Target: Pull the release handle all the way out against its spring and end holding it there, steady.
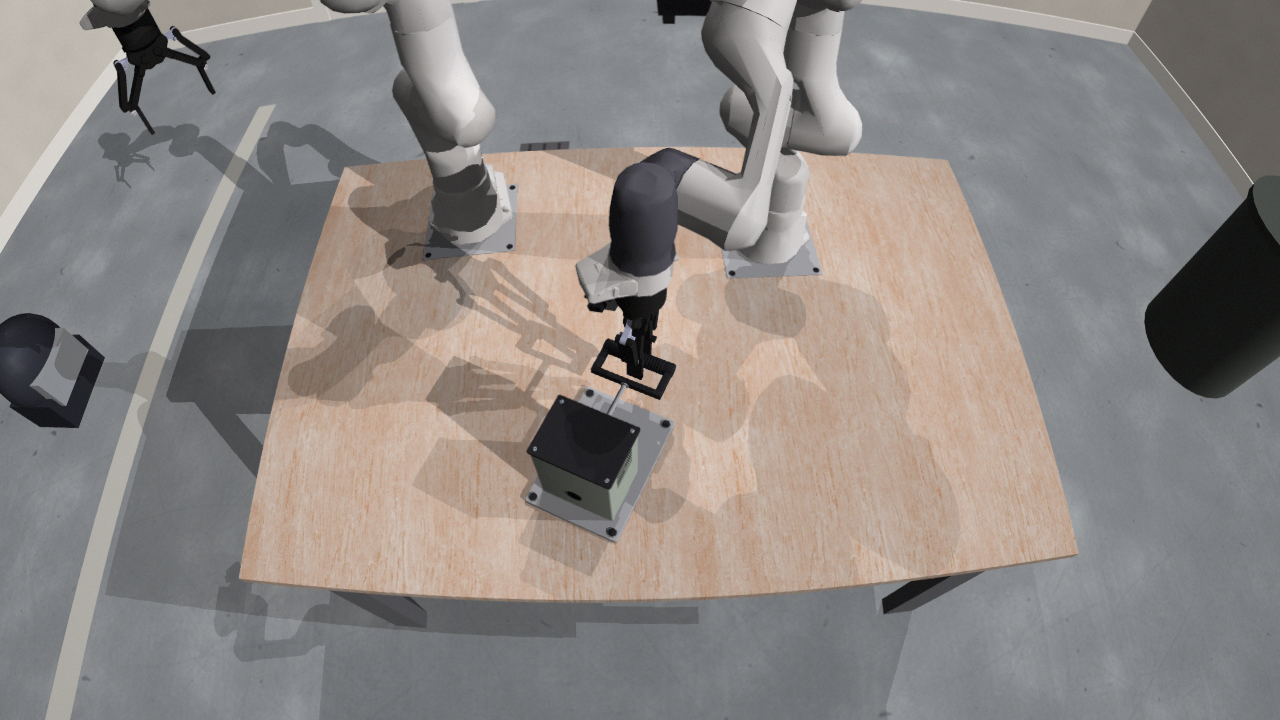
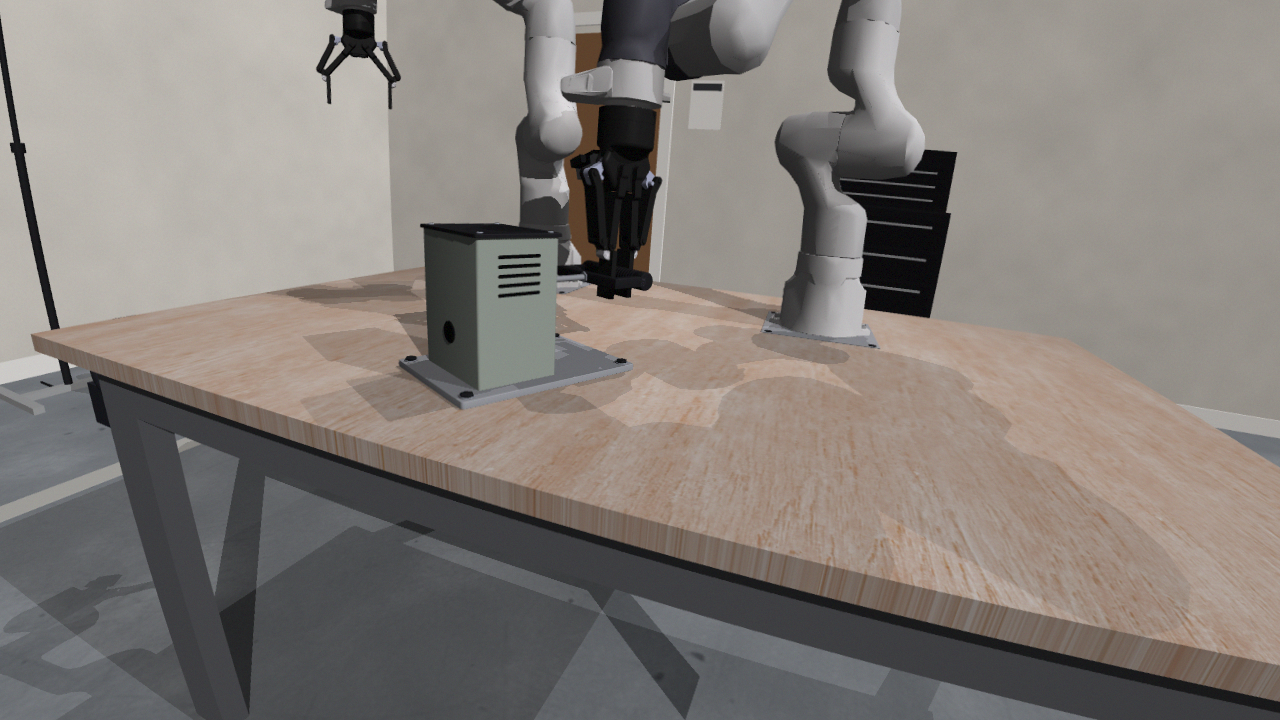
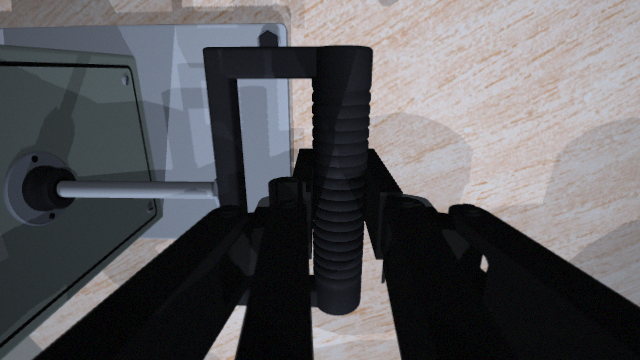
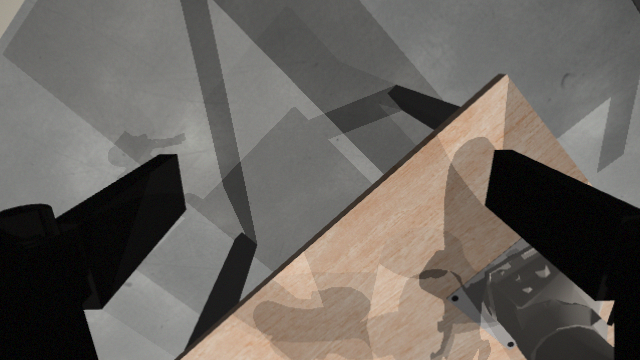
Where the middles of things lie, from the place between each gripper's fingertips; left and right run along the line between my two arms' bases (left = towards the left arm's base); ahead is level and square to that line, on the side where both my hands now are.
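Labels:
Release handle (image 1: 610, 347): from my left hand (image 2: 613, 296), 50 mm ahead, 20 mm to the right. My right gripper (image 1: 182, 111): 31 cm above the handle, 94 cm to the right of it, 37 cm short of it. By its middle, the handle is nearer to my left hand than to my right gripper.

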